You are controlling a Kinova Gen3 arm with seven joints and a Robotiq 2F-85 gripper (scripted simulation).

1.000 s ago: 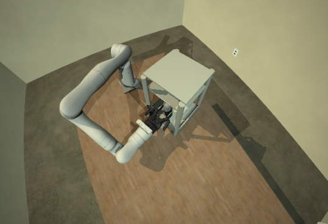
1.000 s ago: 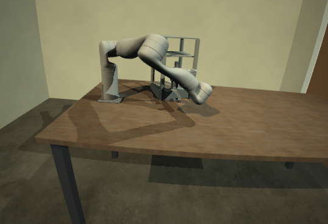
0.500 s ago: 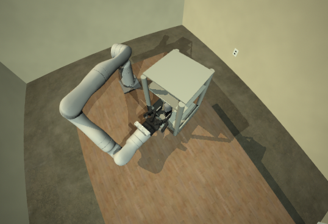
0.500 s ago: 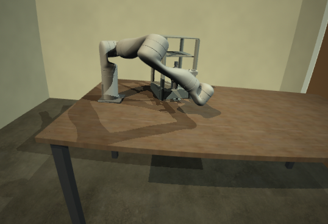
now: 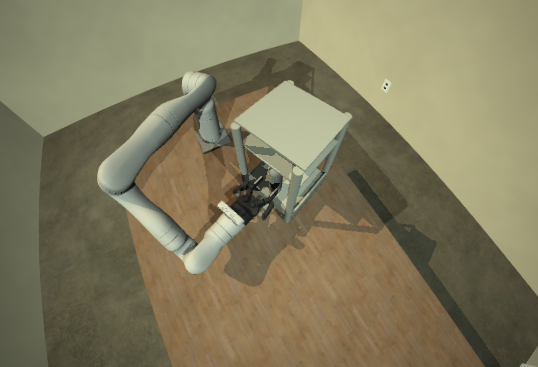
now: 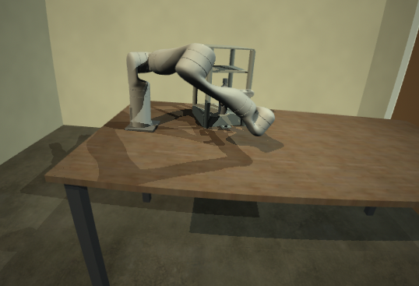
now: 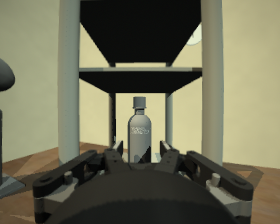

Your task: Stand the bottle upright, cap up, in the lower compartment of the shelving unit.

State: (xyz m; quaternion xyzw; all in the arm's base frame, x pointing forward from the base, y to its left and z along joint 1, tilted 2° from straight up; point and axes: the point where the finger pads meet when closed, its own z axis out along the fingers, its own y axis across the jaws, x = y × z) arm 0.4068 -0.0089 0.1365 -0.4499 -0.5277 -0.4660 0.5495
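My hand is 10 mm past the grey bottle, 50 mm to the right of it and 20 mm below it. Round my hand: shelving unit (20 mm behind, 110 mm to the left, 40 mm above).
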